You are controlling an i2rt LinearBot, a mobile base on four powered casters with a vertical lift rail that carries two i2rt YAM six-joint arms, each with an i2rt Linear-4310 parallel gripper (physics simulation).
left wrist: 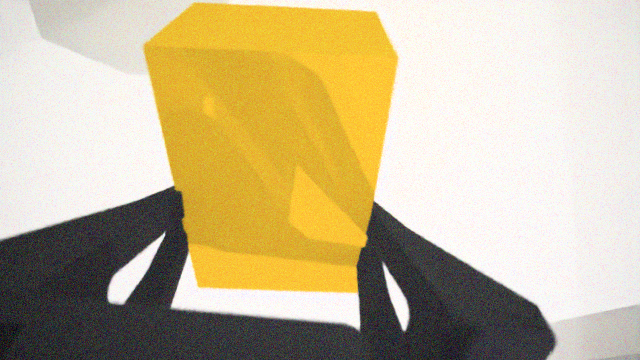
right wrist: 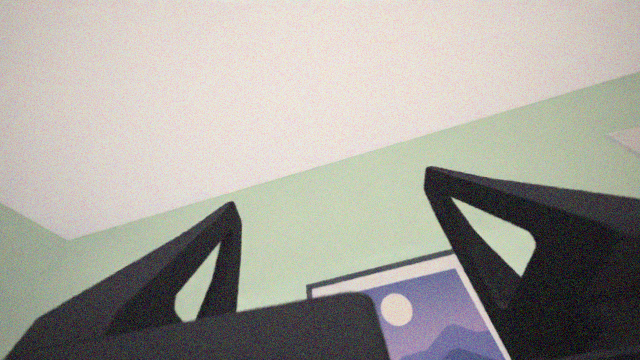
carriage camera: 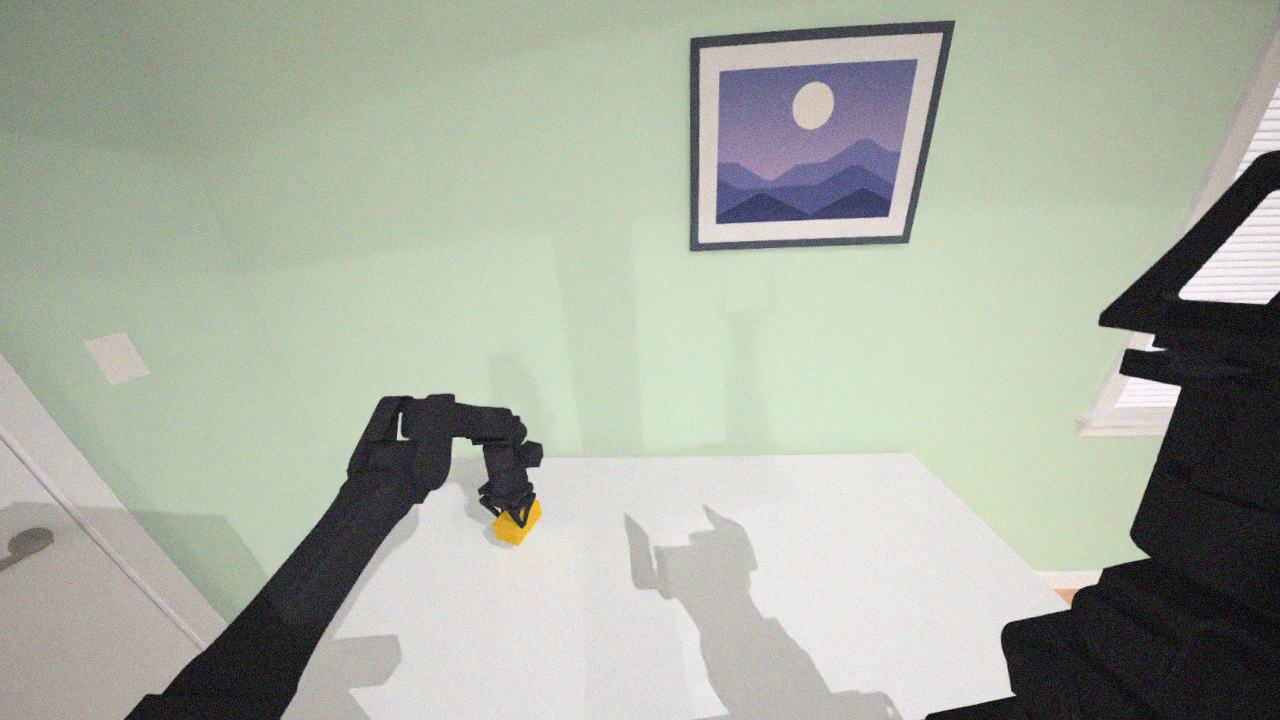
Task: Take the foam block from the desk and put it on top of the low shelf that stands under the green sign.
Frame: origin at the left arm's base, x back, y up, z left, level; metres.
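Where they show: left gripper, fingertip midpoint: (left wrist: 280,202) (carriage camera: 513,522); right gripper, fingertip midpoint: (right wrist: 331,194).
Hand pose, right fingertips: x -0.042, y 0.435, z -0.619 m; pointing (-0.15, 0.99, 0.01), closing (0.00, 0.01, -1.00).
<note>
Each offset is from my right fingertips to the top centre of the thing. "spot": to the spot under its first point. Level surfaces: height alone.
The yellow foam block @[dy -0.615, dx -0.470, dz +0.580 m] (carriage camera: 511,534) (left wrist: 240,130) is held between the fingers of my left gripper (carriage camera: 510,516) (left wrist: 280,202), a little above the white desk @[dy -0.740 m] (carriage camera: 832,528), near its back left part in the carriage view. The fingers press on two opposite sides of the block, and its far end sticks out beyond the fingertips. My right gripper (right wrist: 331,194) is open and empty, raised high at the right of the carriage view, with its fingers pointing up towards the wall and ceiling. The low shelf and the green sign do not show in these views.
A green wall stands behind the desk, with a framed mountain picture (carriage camera: 805,234) (right wrist: 382,272) on it. A door (carriage camera: 80,617) with a handle is at the lower left. A window @[spot: dy -0.562, dx -0.589, dz -1.278 m] (carriage camera: 1150,394) is at the right, partly behind my right arm.
</note>
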